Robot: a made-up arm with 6 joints. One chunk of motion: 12 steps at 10 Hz.
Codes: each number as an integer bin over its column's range. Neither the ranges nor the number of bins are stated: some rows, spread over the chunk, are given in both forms.
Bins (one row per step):
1: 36 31 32 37 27 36
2: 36 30 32 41 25 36
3: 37 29 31 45 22 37
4: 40 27 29 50 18 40
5: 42 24 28 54 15 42
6: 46 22 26 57 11 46
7: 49 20 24 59 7 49
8: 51 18 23 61 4 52
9: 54 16 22 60 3 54
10: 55 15 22 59 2 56
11: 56 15 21 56 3 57
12: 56 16 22 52 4 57
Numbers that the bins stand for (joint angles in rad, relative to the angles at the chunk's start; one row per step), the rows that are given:
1: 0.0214 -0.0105 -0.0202 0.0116 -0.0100 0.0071
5: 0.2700 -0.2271 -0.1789 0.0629 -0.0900 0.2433
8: 0.6429 -0.4129 -0.3773 0.0840 -0.1633 0.6370
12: 0.8500 -0.4748 -0.4170 0.0568 -0.1633 0.8338
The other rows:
2: 0.0214 -0.0414 -0.0202 0.0237 -0.0233 0.0071
3: 0.0629 -0.0724 -0.0598 0.0357 -0.0433 0.0465
4: 0.1871 -0.1343 -0.1392 0.0508 -0.0700 0.1646
6: 0.4357 -0.2890 -0.2583 0.0719 -0.1167 0.4008
7: 0.5600 -0.3510 -0.3376 0.0779 -0.1433 0.5189
9: 0.7671 -0.4748 -0.4170 0.0810 -0.1700 0.7157
10: 0.8086 -0.5057 -0.4170 0.0779 -0.1767 0.7944
11: 0.8500 -0.5057 -0.4567 0.0689 -0.1700 0.8338

